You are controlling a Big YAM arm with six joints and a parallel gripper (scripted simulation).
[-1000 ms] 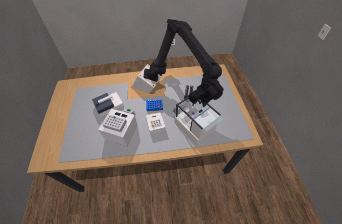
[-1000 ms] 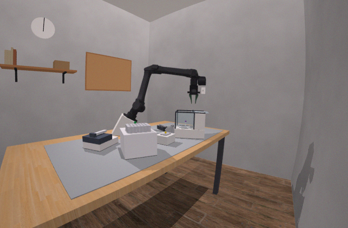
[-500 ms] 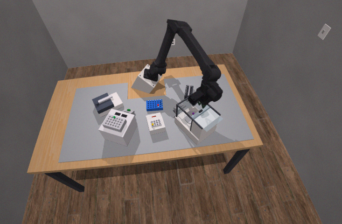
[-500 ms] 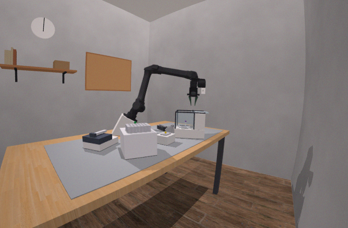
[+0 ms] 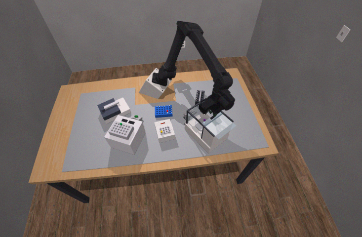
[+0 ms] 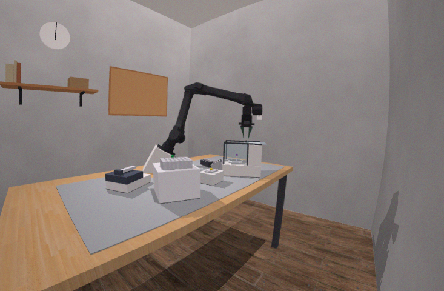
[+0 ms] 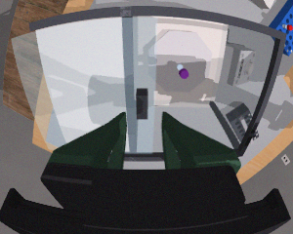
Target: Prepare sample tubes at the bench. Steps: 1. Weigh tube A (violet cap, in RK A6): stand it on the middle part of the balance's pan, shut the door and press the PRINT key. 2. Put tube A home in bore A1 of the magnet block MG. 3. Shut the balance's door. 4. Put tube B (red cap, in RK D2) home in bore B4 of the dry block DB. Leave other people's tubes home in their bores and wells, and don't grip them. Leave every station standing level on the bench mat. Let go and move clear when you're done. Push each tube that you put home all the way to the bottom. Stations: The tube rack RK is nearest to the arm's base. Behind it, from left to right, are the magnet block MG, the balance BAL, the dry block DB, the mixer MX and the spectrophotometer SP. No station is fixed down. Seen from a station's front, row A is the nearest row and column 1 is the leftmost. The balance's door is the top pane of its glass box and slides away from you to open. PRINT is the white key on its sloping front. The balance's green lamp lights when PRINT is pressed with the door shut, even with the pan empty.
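Right now my hand is 2 cm short of the balance door, 2 cm to the right of it and 3 cm above it. Also, from my hand: yellow-capped tube: 3 cm ahead, 31 cm to the right, 18 cm below; dry block: 2 cm behind, 30 cm to the right, 21 cm below; magnet block: 34 cm behind, 5 cm to the right, 22 cm below.
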